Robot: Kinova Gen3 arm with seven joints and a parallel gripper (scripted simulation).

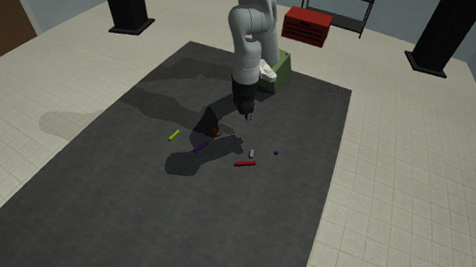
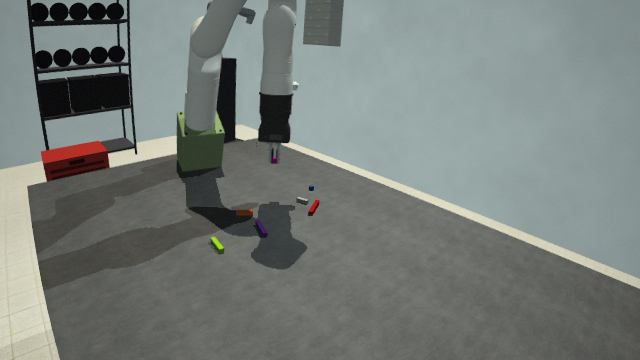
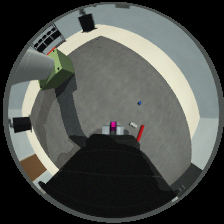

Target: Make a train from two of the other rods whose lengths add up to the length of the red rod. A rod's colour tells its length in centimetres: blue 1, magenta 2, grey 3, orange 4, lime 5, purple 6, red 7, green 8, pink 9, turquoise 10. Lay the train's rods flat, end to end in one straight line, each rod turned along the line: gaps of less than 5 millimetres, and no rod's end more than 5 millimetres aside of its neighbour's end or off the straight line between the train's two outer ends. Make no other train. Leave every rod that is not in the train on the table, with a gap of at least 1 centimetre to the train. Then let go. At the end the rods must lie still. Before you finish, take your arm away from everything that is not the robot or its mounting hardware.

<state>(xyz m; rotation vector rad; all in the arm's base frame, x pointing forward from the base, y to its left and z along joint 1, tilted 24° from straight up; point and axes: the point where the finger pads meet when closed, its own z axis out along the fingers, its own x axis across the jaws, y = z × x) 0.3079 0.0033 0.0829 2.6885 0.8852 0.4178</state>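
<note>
Right now the grey rod is 7 cm ahead of my hand, 3 cm to the left of it and 11 cm below it. Round my hand: magenta rod (1 cm below); then orange rod (1 cm ahead, 12 cm to the right, 11 cm below); then red rod (12 cm ahead, 2 cm to the left, 11 cm below).
</note>
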